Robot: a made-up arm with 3 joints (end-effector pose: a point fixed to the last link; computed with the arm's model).
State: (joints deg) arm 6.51 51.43 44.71
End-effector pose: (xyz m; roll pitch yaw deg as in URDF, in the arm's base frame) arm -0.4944 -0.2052 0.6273 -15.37 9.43 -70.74
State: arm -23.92 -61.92 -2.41
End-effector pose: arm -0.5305 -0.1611 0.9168 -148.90 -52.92 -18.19
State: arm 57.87 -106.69 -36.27
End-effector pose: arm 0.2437 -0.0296 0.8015 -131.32 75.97 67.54
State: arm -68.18 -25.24 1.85
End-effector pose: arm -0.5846 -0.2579 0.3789 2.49 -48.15 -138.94
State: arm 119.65 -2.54 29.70
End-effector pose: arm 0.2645 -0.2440 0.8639 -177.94 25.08 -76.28
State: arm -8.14 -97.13 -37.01
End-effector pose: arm -0.2017 -0.0526 1.0493 168.94 9.61 16.59
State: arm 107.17 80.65 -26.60
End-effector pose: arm -0.1790 -0.2955 0.9081 -116.67 -25.31 -60.48
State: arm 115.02 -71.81 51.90
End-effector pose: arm 0.3261 -0.0578 0.6655 126.49 29.01 -76.86
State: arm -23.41 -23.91 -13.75
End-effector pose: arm -0.6137 -0.2787 0.7897 -99.23 -74.93 -49.67
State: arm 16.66 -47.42 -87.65
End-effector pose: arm -0.1547 -0.1523 1.1823 174.96 11.94 60.06
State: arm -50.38 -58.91 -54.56
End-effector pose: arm -0.6389 -0.1597 0.8022 132.96 -46.33 55.33
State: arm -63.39 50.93 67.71
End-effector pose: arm -0.3123 -0.1693 0.2589 49.50 -20.59 -51.81
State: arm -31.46 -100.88 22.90
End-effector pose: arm -0.4333 -0.0304 0.8848 -155.63 -41.91 -39.19
